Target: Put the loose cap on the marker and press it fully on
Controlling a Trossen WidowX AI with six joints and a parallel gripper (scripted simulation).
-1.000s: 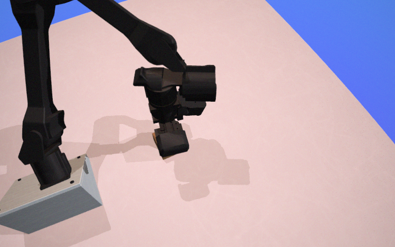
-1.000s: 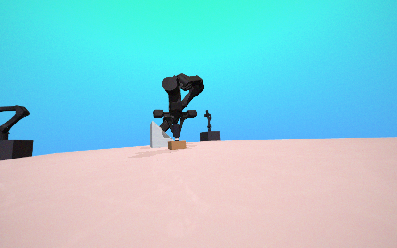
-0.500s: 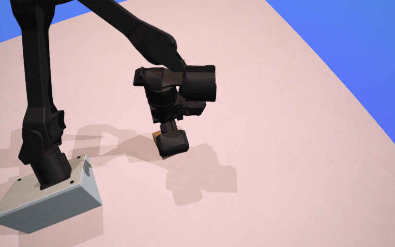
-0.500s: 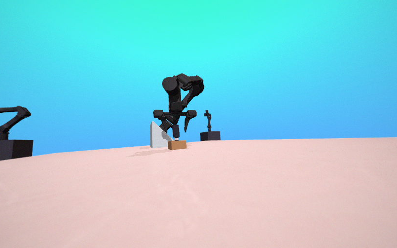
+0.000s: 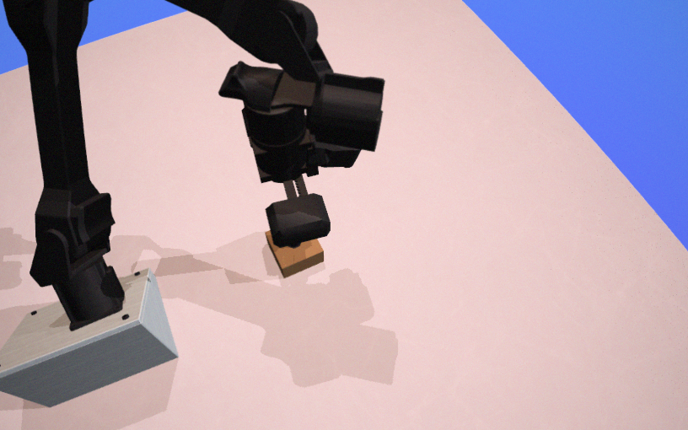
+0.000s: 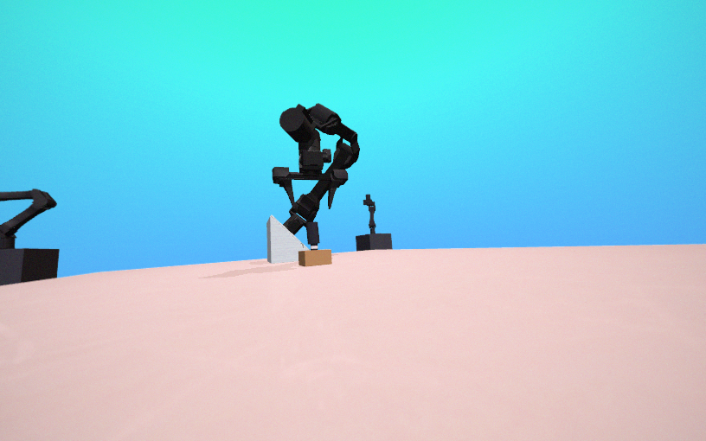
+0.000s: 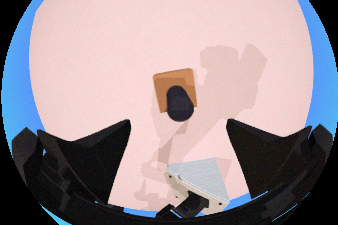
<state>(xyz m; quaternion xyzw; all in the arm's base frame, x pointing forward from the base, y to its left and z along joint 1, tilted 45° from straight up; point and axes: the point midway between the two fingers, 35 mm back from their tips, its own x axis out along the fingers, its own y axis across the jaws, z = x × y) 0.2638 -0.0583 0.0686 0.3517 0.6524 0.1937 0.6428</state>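
The marker cap is 60 mm below my gripper tip. From my gripper tip the other things lie so: holder block: 120 mm below.
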